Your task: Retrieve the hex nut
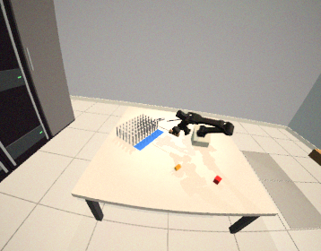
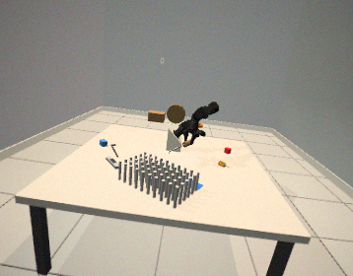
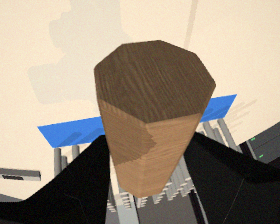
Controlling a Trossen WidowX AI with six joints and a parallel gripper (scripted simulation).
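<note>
The orange-handled tool is 2 cm behind my gripper tip, 26 cm to the left of it and 13 cm below it. Also, from my gripper tip: flat grey tool 10 cm ahead, 46 cm to the right, 13 cm below; blue taped strip 19 cm ahead, 9 cm to the right, 14 cm below; red cube 30 cm behind, 37 cm to the left, 12 cm below.
</note>
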